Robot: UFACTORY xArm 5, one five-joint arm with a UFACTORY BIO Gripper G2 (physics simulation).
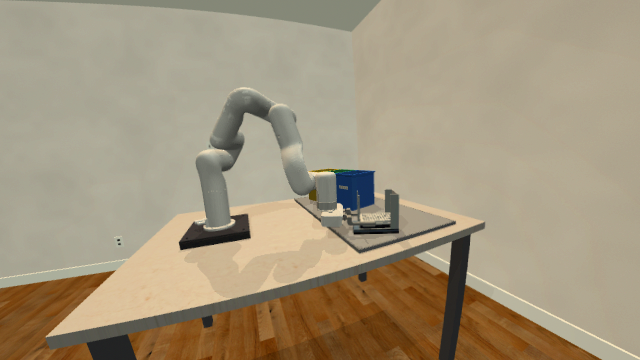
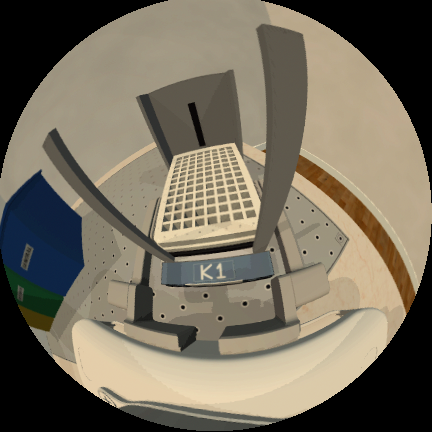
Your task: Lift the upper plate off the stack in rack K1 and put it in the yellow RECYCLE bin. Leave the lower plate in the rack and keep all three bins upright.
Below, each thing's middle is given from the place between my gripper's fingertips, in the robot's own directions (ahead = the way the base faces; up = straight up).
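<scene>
My hand is 40 mm below the slotted back wall (image 2: 209,92), 40 mm to the left of it and 70 mm short of it. I see the blue bin (image 1: 348,183) 50 mm above my hand, 310 mm to the left of it and 150 mm ahead of it, while the white gridded plate (image 2: 209,200) is 10 mm ahead of my hand and 10 mm to the right of it.
</scene>
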